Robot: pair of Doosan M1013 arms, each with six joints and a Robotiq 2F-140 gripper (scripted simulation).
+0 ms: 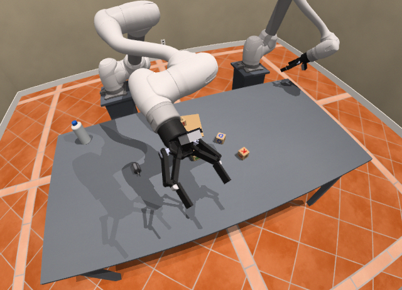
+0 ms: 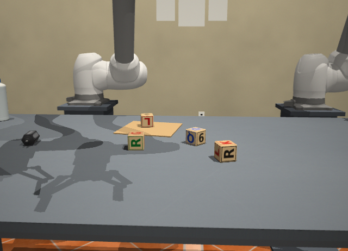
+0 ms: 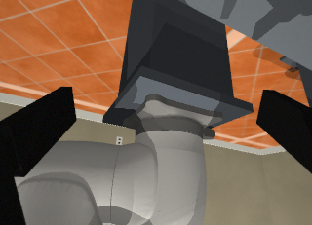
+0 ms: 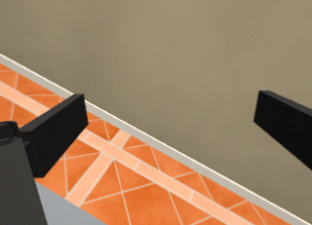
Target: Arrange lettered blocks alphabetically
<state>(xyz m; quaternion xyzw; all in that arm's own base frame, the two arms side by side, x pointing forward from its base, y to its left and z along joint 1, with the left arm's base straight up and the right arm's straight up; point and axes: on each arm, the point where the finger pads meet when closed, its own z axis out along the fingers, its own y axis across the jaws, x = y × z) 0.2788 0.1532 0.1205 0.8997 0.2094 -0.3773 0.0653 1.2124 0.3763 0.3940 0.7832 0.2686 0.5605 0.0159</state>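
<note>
Now: right hand 320 mm past the k block, 300 mm to the right of it and 370 mm above it. The rest, counted from my right hand: d block (460 mm behind, 220 mm to the left, 370 mm below); g block (390 mm behind, 60 mm to the left, 370 mm below); small dark object (400 mm behind, 270 mm to the right, 380 mm below).
</note>
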